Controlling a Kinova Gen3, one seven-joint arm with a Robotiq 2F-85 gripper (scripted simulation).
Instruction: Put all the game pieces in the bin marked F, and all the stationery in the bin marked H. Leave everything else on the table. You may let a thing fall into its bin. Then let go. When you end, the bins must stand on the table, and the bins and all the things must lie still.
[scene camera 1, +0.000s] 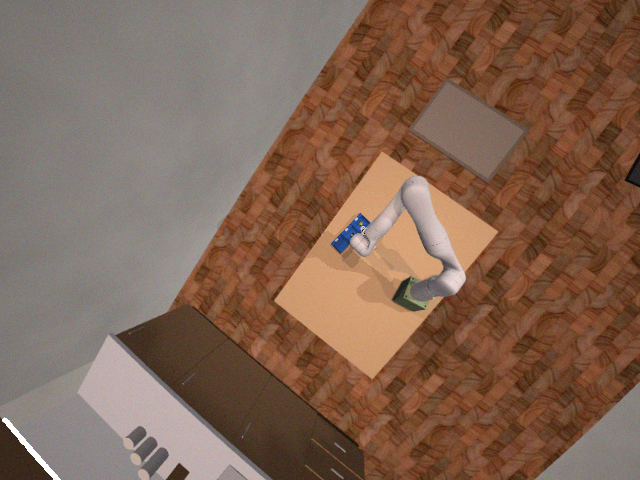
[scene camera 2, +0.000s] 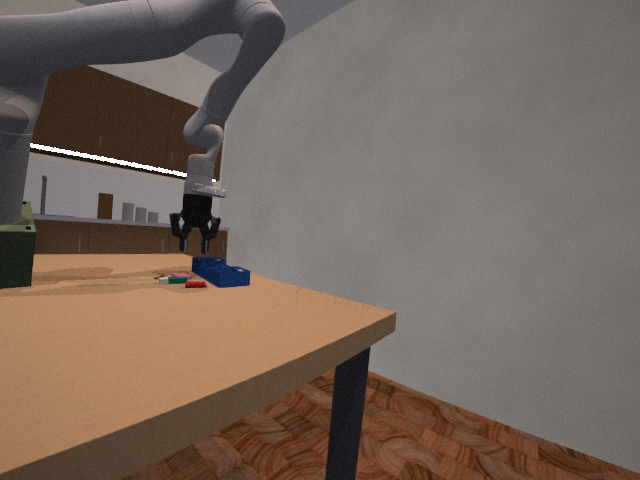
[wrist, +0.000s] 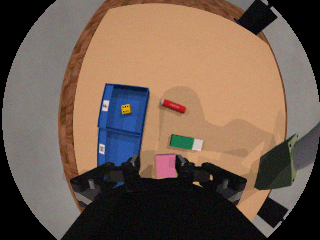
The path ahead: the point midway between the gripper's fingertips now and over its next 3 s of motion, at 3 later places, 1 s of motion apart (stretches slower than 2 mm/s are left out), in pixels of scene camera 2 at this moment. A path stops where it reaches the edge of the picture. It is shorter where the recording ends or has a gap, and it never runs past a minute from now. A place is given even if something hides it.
My gripper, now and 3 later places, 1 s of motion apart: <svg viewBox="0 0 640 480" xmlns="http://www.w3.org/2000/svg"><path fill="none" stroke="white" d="M194 253L182 251L181 272L180 271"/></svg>
